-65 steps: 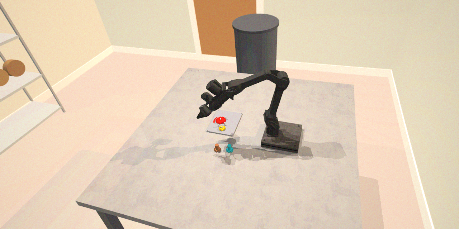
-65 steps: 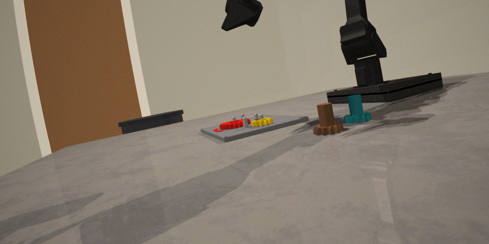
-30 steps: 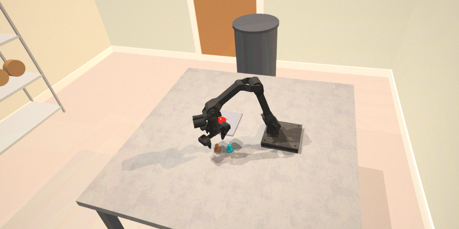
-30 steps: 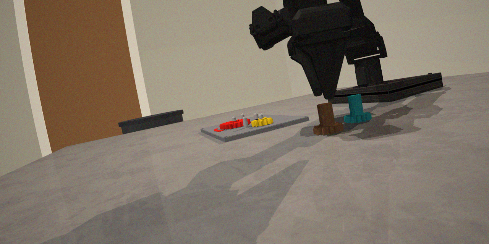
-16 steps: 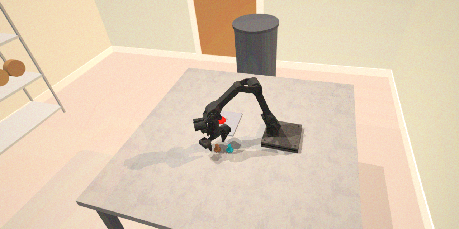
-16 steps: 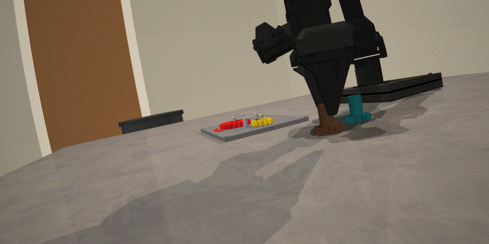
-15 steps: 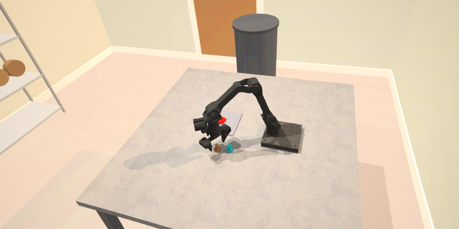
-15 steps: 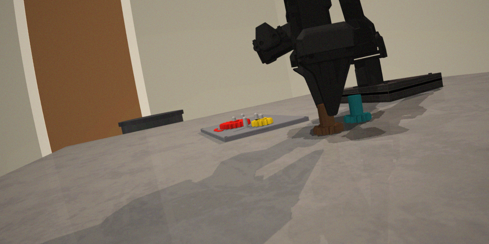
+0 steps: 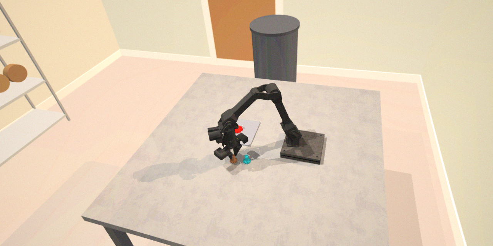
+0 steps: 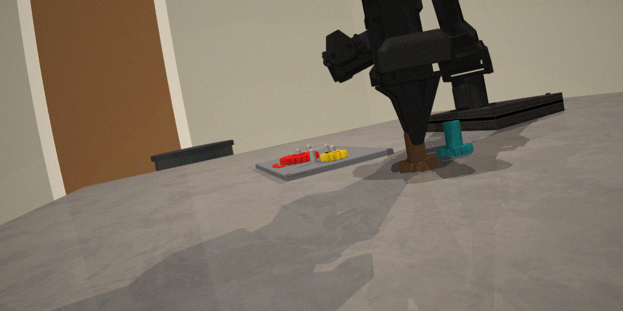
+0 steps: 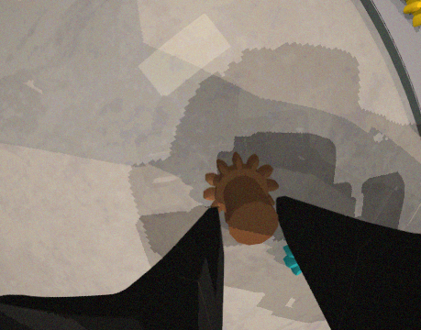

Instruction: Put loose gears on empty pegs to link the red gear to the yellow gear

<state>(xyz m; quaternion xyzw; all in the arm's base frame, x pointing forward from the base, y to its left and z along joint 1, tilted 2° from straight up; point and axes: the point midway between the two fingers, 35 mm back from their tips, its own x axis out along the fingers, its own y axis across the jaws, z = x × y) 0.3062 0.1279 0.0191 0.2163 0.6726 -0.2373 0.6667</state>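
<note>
Now: the yellow gear 16 cm to the right of my gripper tip and 1 cm below it. The rest, counted from my gripper tip: teal gear (7 cm behind, 1 cm below); brown gear (1 cm below); red gear (24 cm to the right, 2 cm ahead, 1 cm below).
</note>
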